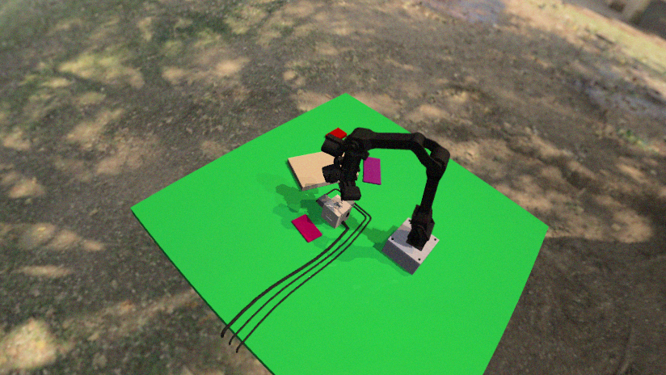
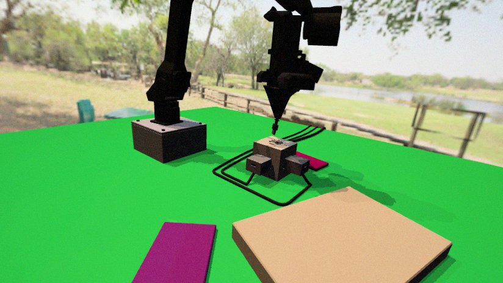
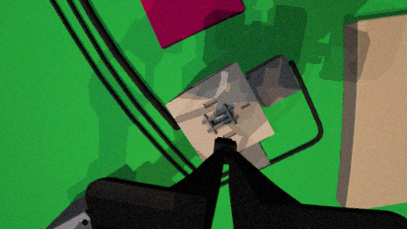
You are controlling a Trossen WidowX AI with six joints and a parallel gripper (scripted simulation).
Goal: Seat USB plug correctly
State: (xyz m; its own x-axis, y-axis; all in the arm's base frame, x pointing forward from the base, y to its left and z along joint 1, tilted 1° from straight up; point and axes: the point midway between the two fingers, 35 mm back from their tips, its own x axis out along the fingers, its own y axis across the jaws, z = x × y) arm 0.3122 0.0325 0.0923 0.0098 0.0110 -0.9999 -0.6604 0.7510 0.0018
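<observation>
The black USB plug lies 20 mm below my gripper tip. From my gripper tip the other things lie so: pink card: 130 mm below, 120 mm to the left, 50 mm ahead; then socket: 70 mm below, 10 mm to the left; then tan slab: 180 mm to the right, 180 mm ahead, 120 mm below.
</observation>
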